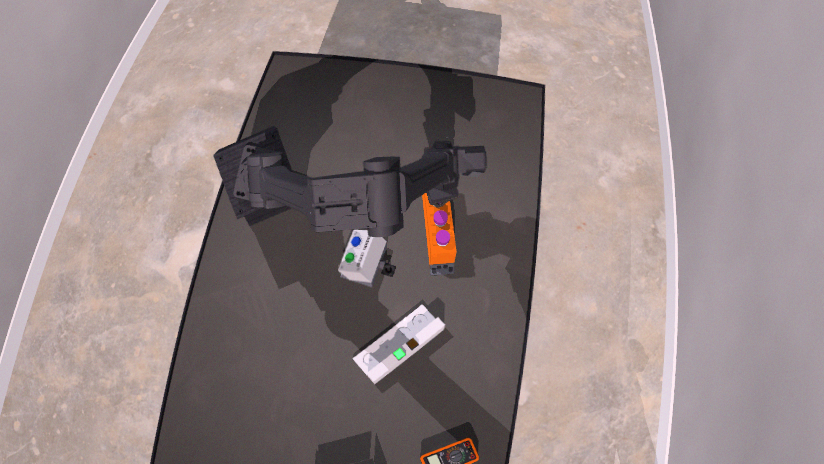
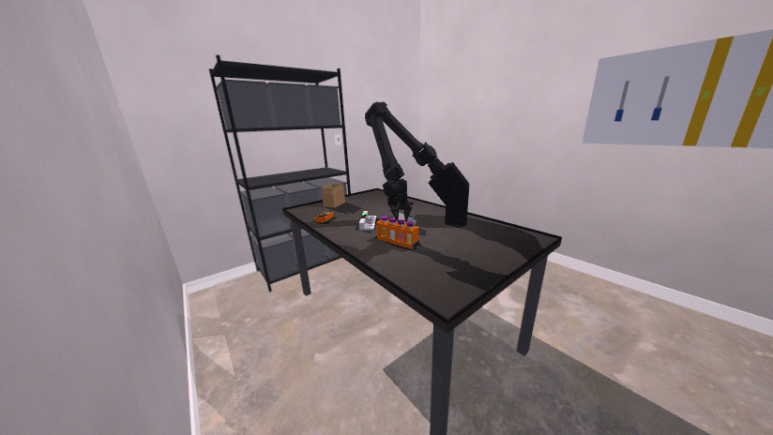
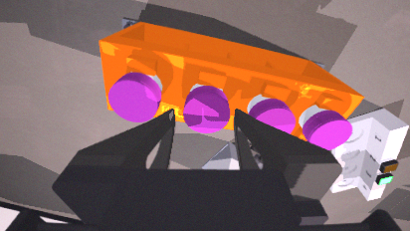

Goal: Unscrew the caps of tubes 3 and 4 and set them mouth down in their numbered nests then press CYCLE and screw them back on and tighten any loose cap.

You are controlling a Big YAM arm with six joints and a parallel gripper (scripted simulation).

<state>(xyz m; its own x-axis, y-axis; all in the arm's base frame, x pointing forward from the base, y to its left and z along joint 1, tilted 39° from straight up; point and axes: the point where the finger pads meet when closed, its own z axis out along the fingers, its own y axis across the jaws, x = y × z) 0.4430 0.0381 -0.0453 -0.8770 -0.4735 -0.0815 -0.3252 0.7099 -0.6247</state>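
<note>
Right now my hand is 190 mm past the blue key, 110 mm to the left of it and 60 mm above it. From my hand the other things lie so: green key (200 mm behind, 150 mm to the right, 60 mm below); cap (20 mm ahead, 100 mm to the right, 10 mm below); key housing (180 mm behind, 130 mm to the right, 70 mm below).
</note>
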